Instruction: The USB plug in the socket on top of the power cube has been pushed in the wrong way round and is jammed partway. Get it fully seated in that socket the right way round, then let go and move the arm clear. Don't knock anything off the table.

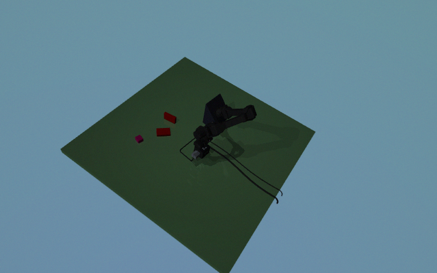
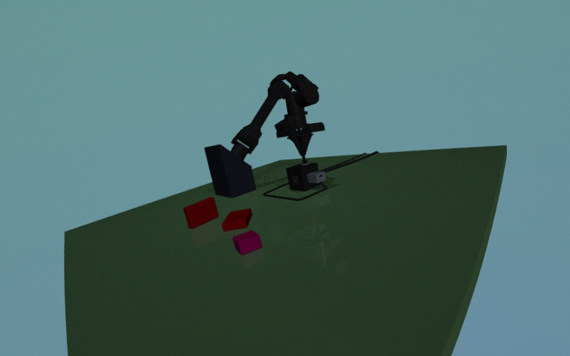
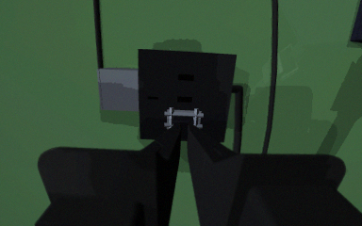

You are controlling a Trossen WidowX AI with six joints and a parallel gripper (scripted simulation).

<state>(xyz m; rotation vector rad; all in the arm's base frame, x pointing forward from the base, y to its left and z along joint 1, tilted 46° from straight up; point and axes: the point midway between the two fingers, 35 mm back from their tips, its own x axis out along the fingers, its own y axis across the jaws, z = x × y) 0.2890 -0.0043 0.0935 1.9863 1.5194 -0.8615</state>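
Now: the grey USB plug 20 mm below my gripper tip. Round my gripper tip: magenta block 160 mm ahead, 420 mm to the right, 90 mm below.
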